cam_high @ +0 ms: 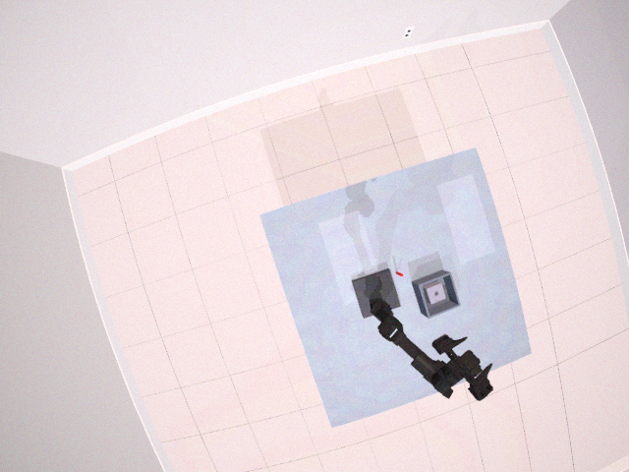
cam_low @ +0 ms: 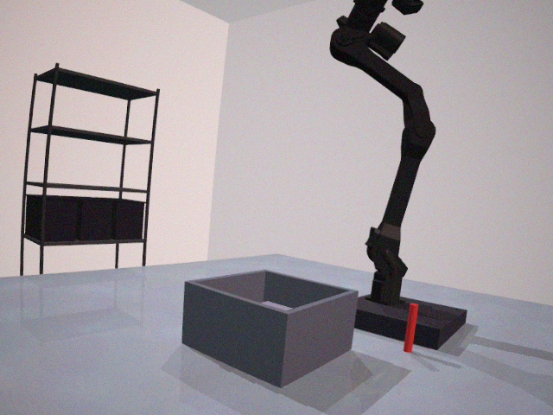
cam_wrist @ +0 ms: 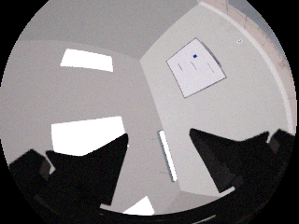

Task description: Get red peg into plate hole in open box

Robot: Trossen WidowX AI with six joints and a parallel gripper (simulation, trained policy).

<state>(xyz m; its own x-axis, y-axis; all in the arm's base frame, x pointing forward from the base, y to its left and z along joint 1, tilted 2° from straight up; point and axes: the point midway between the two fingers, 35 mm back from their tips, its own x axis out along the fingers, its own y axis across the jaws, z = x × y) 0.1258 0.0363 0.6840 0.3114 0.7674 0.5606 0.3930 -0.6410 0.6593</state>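
My gripper tip is 70 cm above the red peg, 9 cm to the right of it and 3 cm short of it. The rest, counted from my gripper tip: grey box: 71 cm below, 22 cm ahead, 4 cm to the right; then plate: 70 cm below, 22 cm ahead, 4 cm to the right.
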